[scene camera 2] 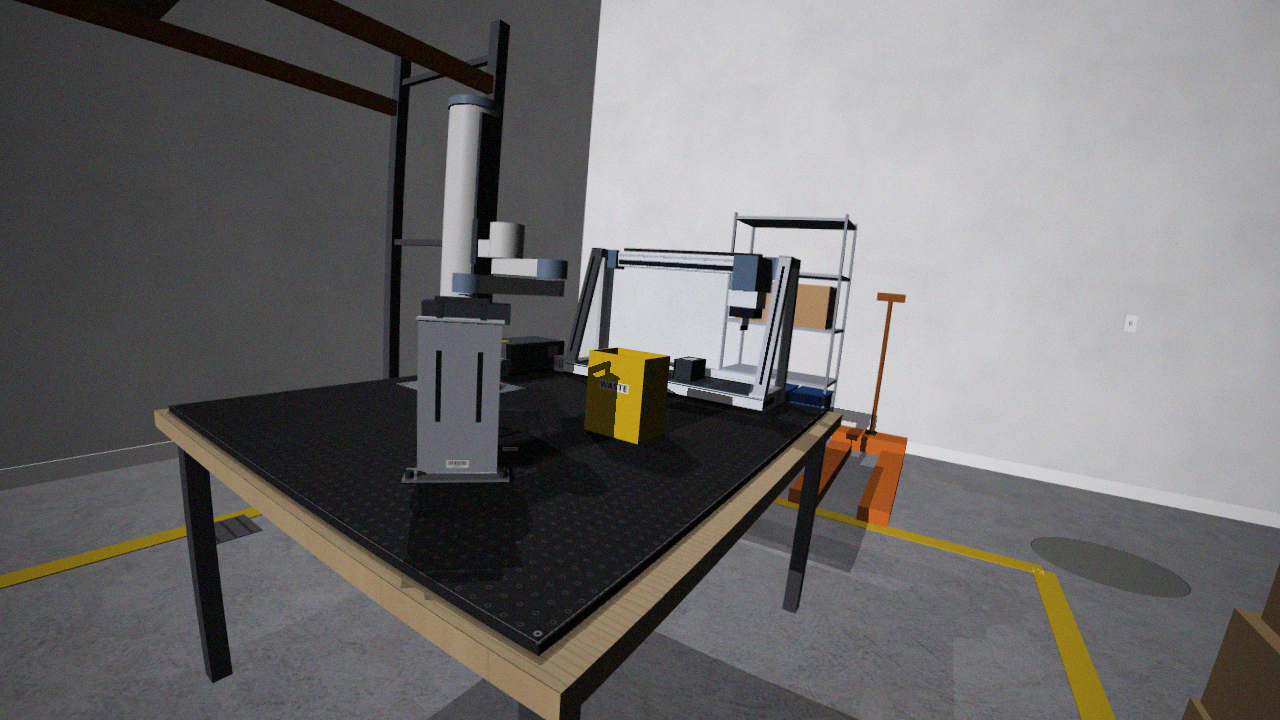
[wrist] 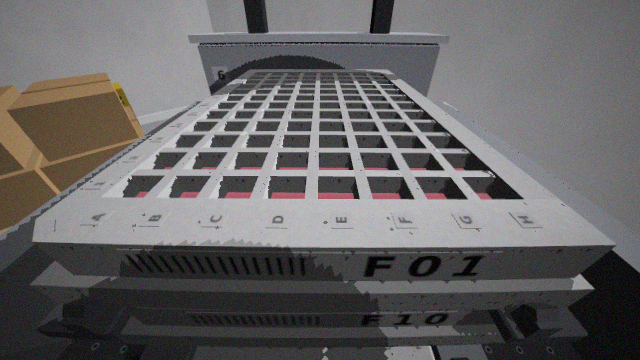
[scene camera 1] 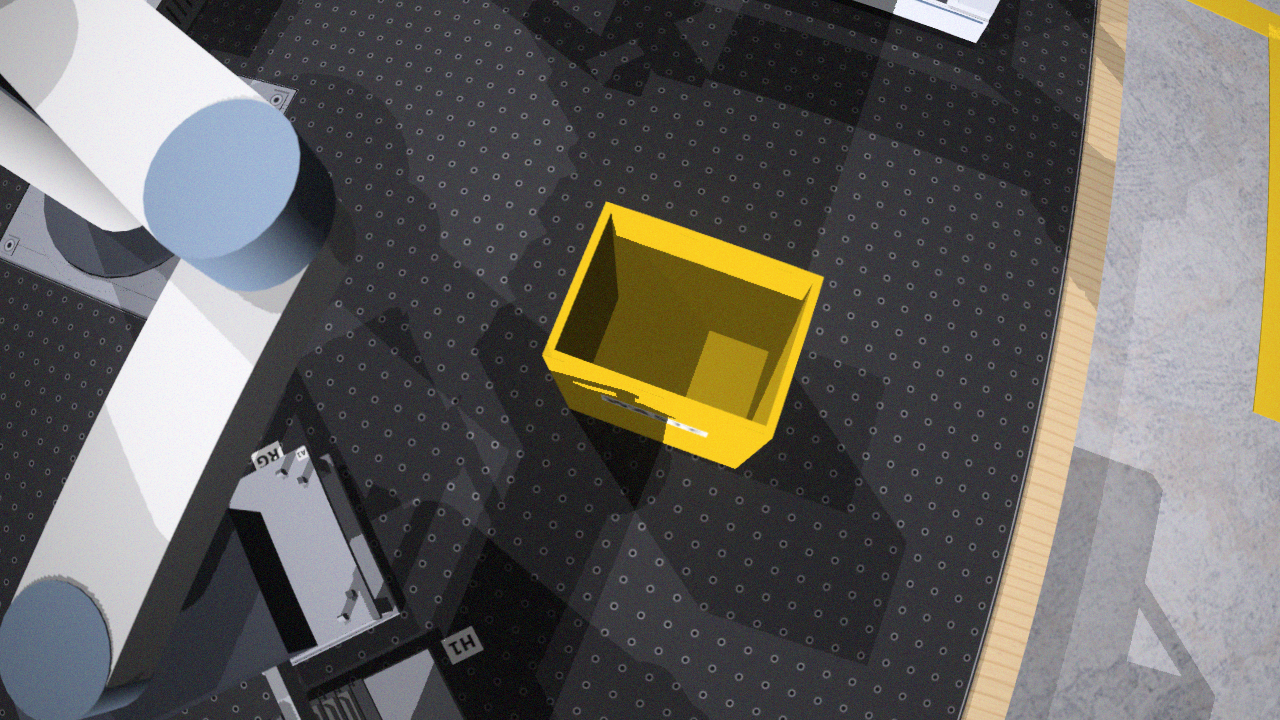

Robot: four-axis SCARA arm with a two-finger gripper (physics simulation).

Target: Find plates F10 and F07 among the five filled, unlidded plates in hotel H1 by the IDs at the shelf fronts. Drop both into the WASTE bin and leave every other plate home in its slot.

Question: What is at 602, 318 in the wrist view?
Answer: The gripper.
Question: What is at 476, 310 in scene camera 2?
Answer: The gripper.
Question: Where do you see an H1 label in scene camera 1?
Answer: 465, 643
